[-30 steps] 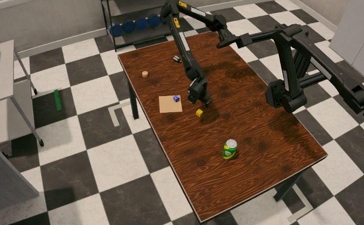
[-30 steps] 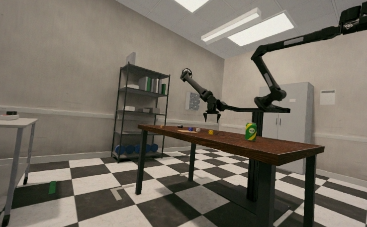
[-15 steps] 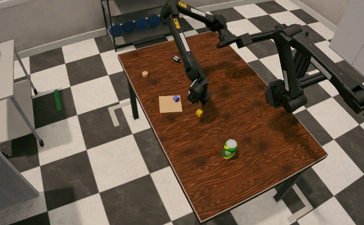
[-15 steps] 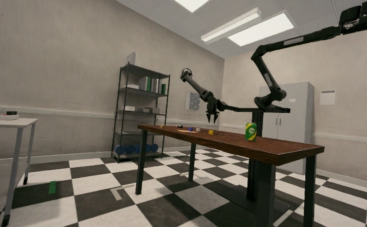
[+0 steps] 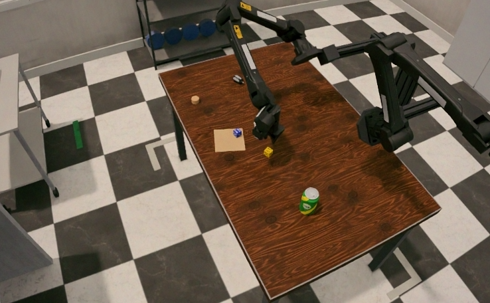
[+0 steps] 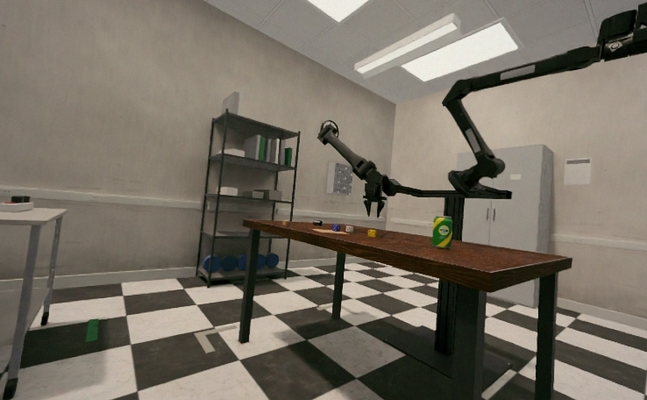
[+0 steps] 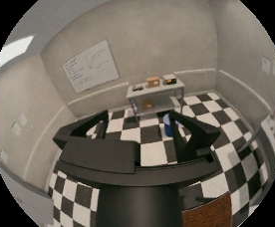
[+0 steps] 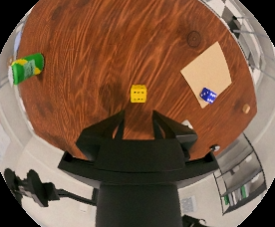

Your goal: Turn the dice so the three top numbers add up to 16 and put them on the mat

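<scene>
My right gripper is now 80 mm above the yellow die. The rest, counted from my right hand: tan mat: 130 mm ahead, 150 mm to the right, 100 mm below; blue die: 80 mm ahead, 170 mm to the right, 80 mm below; white die: 40 mm behind, 190 mm to the right, 80 mm below.
</scene>
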